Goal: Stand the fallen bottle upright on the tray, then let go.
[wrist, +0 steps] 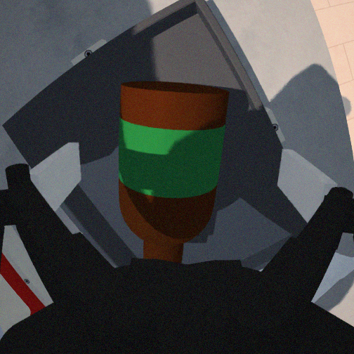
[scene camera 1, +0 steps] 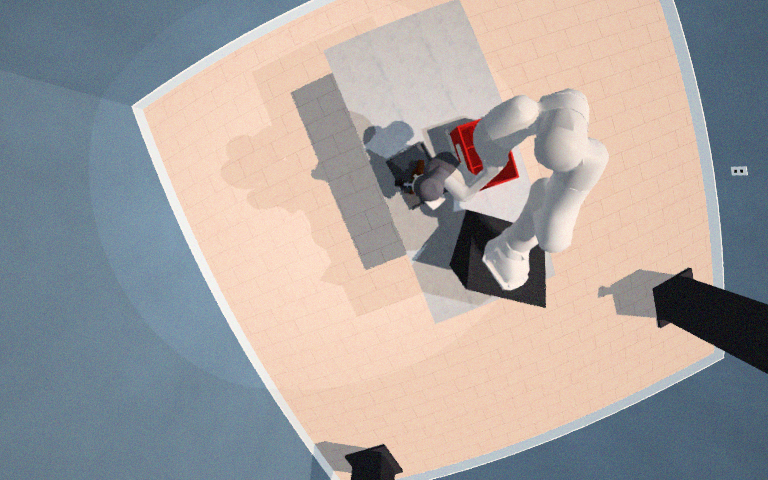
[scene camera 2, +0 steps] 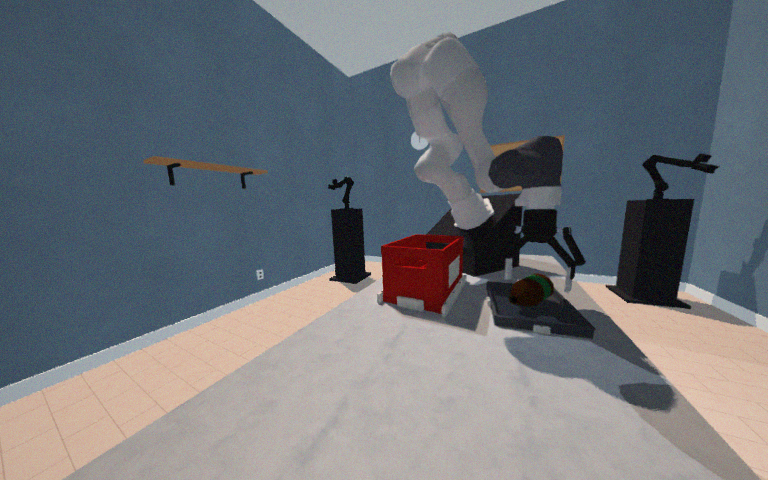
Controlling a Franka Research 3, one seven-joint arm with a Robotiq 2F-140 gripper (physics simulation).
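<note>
The brown bottle with a green band (scene camera 1: 418,168) (scene camera 2: 527,291) (wrist: 172,162) lies on its side on the dark tray (scene camera 1: 400,163) (scene camera 2: 515,324) (wrist: 228,55). In the wrist view its flat base is toward the top and its neck points down the picture, where the gripper body hides the neck's end. My gripper (scene camera 2: 538,274) (wrist: 180,163) is open with nothing held. It points down over the tray, with its pale fingertips wide apart, one on each side of the bottle and apart from it. The arm partly covers bottle and tray in the overhead view.
A red crate (scene camera 1: 501,182) (scene camera 2: 416,285) (wrist: 20,286) stands beside the tray on the pale grey table (scene camera 1: 419,56) (scene camera 2: 317,396). The arm's black pedestal (scene camera 1: 529,285) (scene camera 2: 481,249) is behind them. Two black stands (scene camera 2: 346,243) (scene camera 2: 654,249) with small arms stand further off.
</note>
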